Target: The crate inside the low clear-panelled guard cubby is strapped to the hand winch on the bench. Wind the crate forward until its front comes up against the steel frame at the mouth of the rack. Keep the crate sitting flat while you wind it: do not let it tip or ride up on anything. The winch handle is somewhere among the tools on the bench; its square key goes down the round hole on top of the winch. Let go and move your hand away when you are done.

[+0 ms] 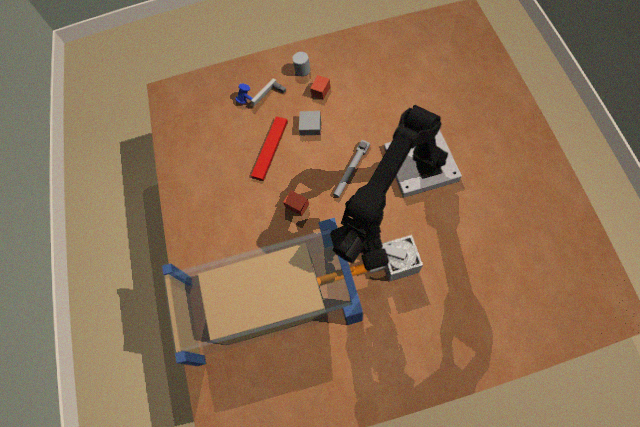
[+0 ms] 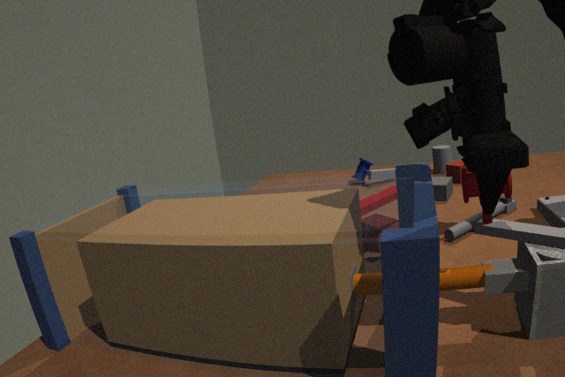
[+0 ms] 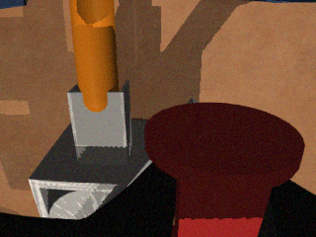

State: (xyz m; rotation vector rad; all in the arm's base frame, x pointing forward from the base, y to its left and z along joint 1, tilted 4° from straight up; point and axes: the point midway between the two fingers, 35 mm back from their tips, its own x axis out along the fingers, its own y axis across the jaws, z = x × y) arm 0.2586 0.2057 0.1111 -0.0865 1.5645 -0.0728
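Right now my gripper tip is 30 mm past the winch handle, 20 mm to the right of it and 10 mm above it. Round my gripper tip: red knob: 20 mm above; grey winch: 100 mm behind, 80 mm below, 50 mm to the left; blue frame: 80 mm ahead, 60 mm to the left, 10 mm below.
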